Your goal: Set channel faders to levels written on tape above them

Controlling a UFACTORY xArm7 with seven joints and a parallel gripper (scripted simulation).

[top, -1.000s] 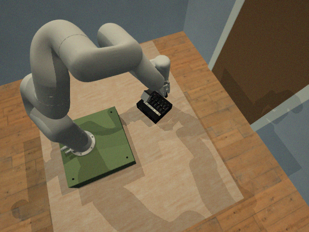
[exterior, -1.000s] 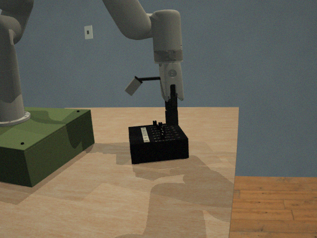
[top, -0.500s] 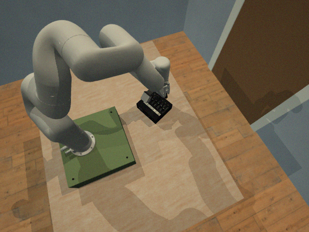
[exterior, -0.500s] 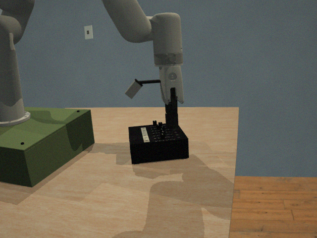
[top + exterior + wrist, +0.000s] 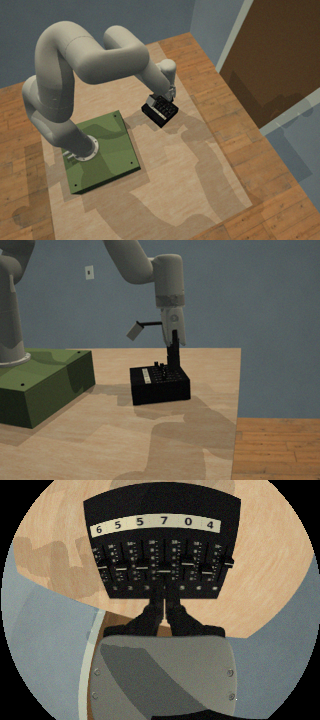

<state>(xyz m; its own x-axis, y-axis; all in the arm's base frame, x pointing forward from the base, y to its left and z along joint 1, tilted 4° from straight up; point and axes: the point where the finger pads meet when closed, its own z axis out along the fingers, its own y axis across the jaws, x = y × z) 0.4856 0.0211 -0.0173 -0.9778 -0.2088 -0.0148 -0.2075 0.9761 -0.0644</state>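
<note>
My gripper is now 30 mm past the fader cap, 10 mm to the left of it and 10 mm above it. Round my hand: master fader: 60 mm to the left, 50 mm behind, 10 mm below.
</note>
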